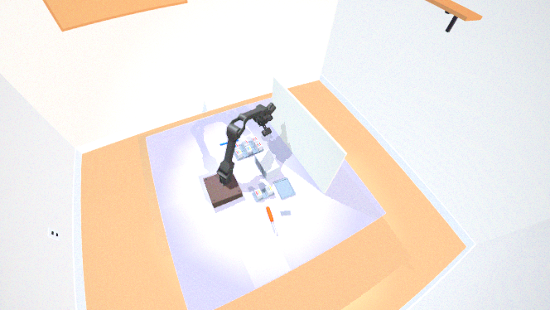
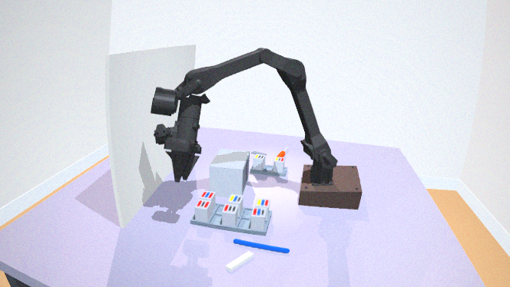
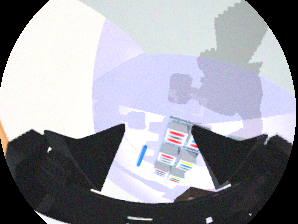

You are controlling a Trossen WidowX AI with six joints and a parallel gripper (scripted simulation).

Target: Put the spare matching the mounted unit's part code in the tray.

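My gripper tip is now 8 cm above the white spare, 5 cm past it and 3 cm to the left of it. Also, from my gripper tip: grey mounted unit: 25 cm to the right, 9 cm behind, 7 cm below; white panel: 26 cm to the right, 15 cm ahead, 10 cm above; blue pen: 21 cm behind, 12 cm below, 8 cm to the left.
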